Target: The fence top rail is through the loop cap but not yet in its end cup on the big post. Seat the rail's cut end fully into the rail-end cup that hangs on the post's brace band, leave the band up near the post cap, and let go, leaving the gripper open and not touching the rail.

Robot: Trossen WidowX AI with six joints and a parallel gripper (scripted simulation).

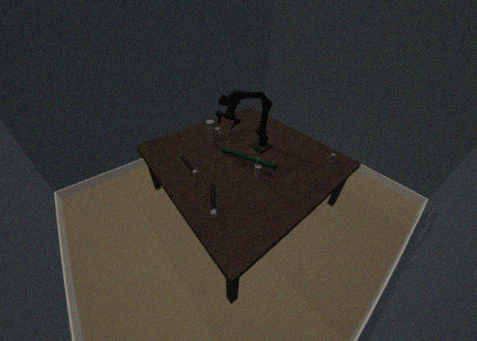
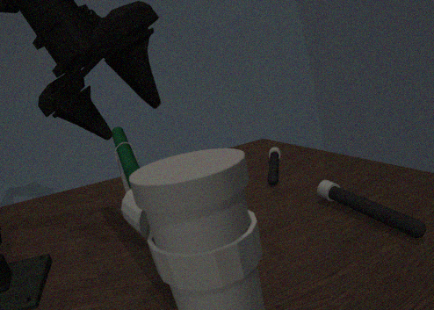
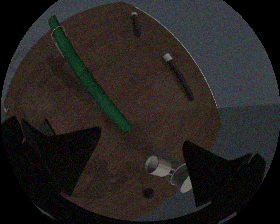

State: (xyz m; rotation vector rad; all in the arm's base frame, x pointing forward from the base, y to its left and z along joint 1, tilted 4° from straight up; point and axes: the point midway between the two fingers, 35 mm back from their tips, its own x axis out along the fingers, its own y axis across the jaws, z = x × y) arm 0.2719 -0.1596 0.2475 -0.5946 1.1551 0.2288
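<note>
Now: the rail-end cup 11 cm to the right of my gripper tip, 7 cm below it and 3 cm behind it. Round my gripper tip: short post 36 cm to the left, 12 cm below, 6 cm ahead.
</note>
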